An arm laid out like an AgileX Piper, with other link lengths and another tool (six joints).
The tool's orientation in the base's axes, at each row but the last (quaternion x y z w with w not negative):
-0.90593 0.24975 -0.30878 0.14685
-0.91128 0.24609 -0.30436 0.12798
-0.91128 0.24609 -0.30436 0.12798
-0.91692 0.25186 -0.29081 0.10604
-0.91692 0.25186 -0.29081 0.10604
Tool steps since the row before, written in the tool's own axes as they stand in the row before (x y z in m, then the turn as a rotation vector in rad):
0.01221 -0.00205 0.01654 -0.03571 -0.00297 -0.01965
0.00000 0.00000 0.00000 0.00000 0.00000 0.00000
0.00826 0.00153 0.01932 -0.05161 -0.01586 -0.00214
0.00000 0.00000 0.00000 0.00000 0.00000 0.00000
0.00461 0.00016 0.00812 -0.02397 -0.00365 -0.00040
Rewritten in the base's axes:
0.01957 -0.00308 -0.00588 -0.03581 0.01967 -0.00106
0.00000 0.00000 0.00000 0.00000 0.00000 0.00000
0.01710 -0.00403 -0.01163 -0.03124 0.04041 -0.01763
0.00000 0.00000 0.00000 0.00000 0.00000 0.00000
0.00795 -0.00216 -0.00441 -0.01565 0.01564 -0.00994

